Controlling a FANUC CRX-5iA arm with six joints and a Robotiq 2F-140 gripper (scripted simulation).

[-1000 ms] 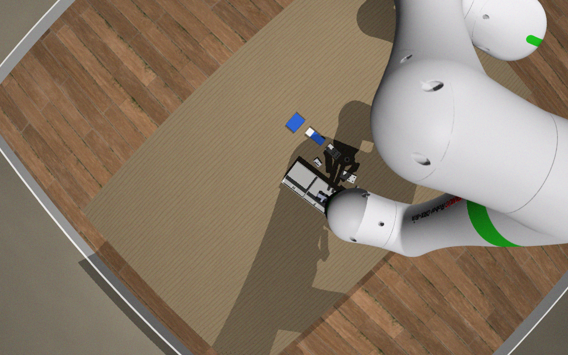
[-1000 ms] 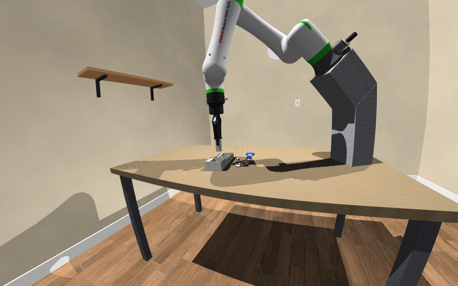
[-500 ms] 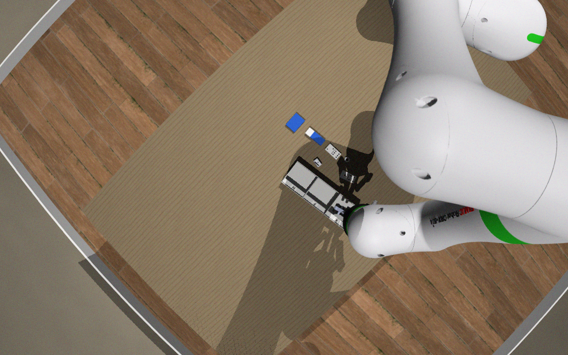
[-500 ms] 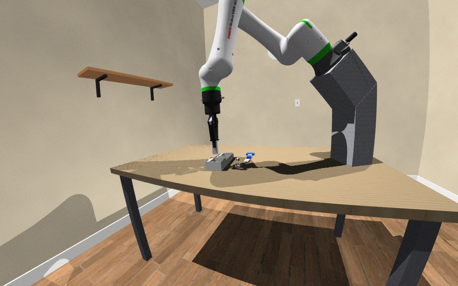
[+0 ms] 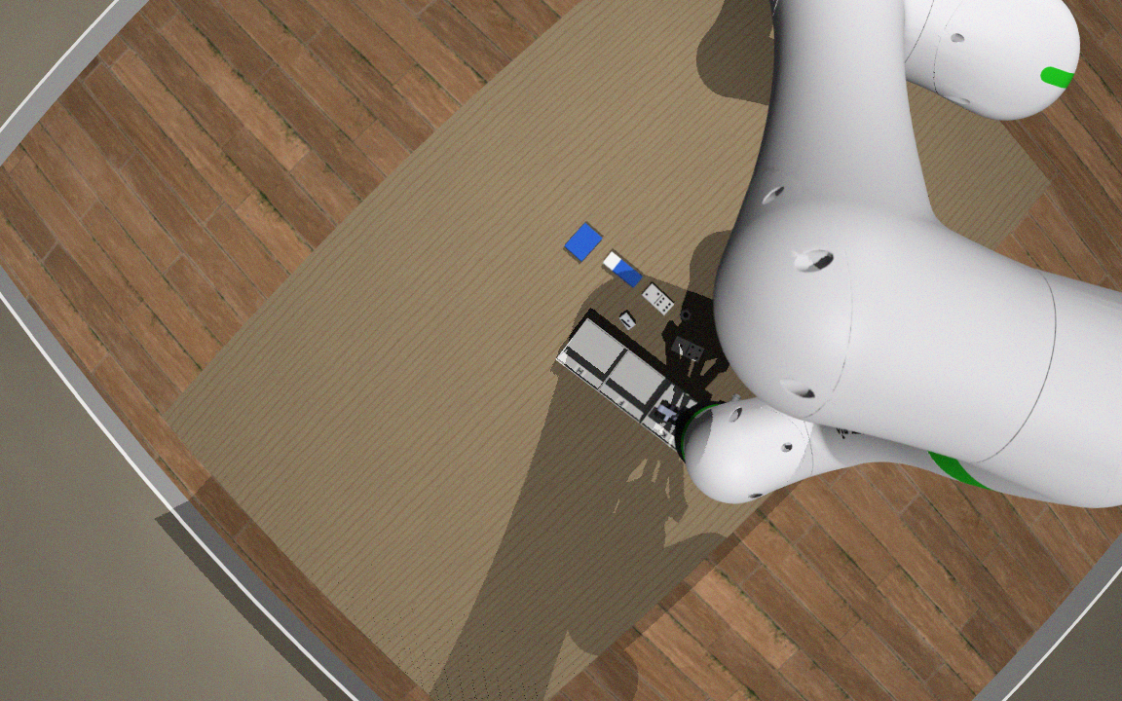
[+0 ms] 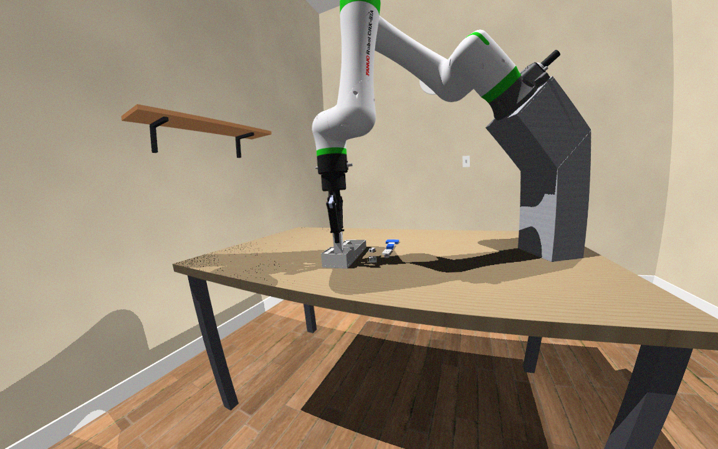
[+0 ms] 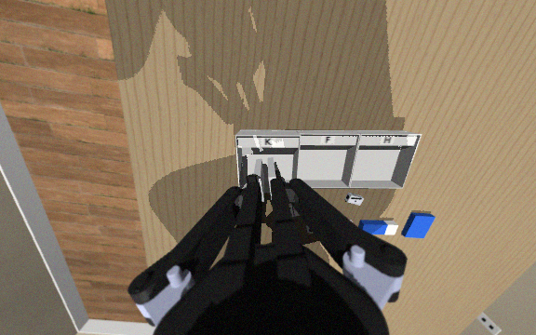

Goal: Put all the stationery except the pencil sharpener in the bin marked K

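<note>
The white eraser is 8 cm behind my hand, 25 cm to the right of it and 7 cm below it. Round my hand: grey bin 2 cm ahead, 8 cm to the right, 5 cm below; silver pencil sharpener 3 cm behind, 17 cm to the right, 6 cm below; small dark ring 12 cm behind, 12 cm to the right, 7 cm below.
</note>
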